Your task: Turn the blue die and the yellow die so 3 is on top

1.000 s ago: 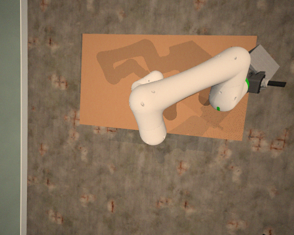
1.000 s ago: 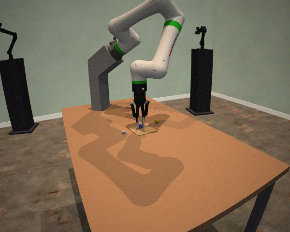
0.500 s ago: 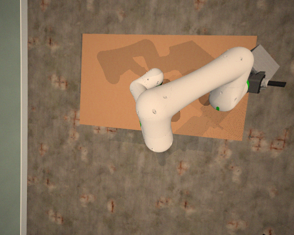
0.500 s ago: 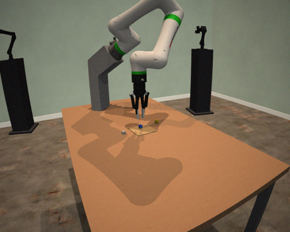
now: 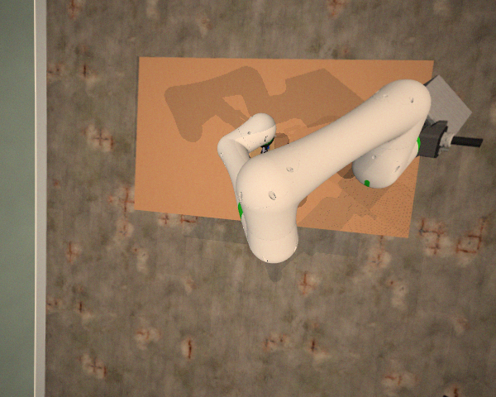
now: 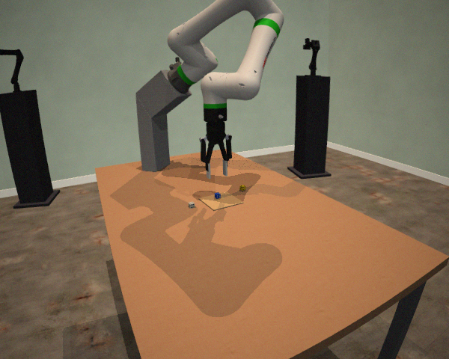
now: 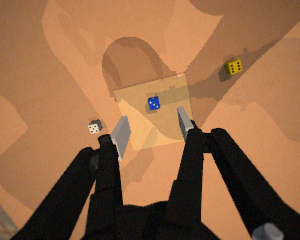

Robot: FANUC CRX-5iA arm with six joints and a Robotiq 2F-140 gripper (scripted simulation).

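The yellow die lies 7 cm behind my hand, 13 cm to the left of it and 12 cm below it. The rest, counted from my hand: blue die (12 cm below); white die (6 cm ahead, 12 cm to the right, 12 cm below); tan mat (3 cm ahead, 1 cm to the left, 13 cm below).
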